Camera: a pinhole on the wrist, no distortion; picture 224 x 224 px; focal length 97.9 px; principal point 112.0 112.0 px. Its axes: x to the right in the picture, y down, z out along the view. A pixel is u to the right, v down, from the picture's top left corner.
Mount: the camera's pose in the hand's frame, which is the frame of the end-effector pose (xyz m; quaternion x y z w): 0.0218 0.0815 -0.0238 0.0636 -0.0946 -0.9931 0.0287
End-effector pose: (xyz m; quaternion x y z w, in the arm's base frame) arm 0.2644 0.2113 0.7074 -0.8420 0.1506 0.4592 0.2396
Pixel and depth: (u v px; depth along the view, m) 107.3 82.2 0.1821
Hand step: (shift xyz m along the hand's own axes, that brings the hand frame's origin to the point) 0.0040 0.1700 0.1440
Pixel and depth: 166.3 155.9 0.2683
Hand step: -0.1555 0.0027 0.2426
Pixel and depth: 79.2 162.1 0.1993
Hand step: 0.0663 0.0228 0.1979
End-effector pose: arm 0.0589 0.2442 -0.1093 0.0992 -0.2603 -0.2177 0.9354
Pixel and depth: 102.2 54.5 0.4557
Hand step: -0.0051 0.4310 0.3743
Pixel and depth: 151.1 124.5 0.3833
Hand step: -0.1781 0.0936 0.3404
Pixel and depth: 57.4 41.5 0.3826
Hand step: 0.1703 0.4369 0.3219
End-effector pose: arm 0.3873 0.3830 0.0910 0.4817 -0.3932 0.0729 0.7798
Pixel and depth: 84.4 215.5 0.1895
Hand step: 0.0587 -0.0763 0.2056
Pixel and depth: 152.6 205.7 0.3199
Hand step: -0.1380 -0.1689 0.3304
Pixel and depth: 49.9 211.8 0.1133
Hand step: 0.0832 -0.0059 0.1174
